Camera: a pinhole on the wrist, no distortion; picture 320 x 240 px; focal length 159.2 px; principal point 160.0 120.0 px. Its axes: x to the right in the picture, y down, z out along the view. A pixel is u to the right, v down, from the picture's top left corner.
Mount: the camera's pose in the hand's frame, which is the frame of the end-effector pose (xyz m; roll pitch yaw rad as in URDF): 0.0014 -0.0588 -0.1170 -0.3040 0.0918 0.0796
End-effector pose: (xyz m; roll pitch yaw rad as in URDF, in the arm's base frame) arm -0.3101 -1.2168 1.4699 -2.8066 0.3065 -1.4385
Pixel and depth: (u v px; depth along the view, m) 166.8 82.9 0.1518
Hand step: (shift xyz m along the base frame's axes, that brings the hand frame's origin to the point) 0.0566 -0.0066 -0.0256
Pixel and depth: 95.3 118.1 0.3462
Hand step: 0.0204 0.1823 -0.1786
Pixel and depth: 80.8 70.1 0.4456
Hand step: 0.1532 0.2882 -0.2557
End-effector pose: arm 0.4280 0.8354 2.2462 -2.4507 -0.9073 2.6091
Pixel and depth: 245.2 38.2 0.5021
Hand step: -0.5170 -0.1157 0.1122
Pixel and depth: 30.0 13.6 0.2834
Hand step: -0.0864 -0.2715 -0.1926
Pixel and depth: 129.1 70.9 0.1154
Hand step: 0.0032 -0.0587 0.0129
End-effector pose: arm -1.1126 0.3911 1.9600 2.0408 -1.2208 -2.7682
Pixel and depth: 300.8 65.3 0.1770
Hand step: -0.1261 -0.0211 0.1399
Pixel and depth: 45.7 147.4 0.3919
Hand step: -0.0422 0.2833 -0.2534
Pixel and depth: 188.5 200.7 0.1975
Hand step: 0.0216 0.0927 0.0609
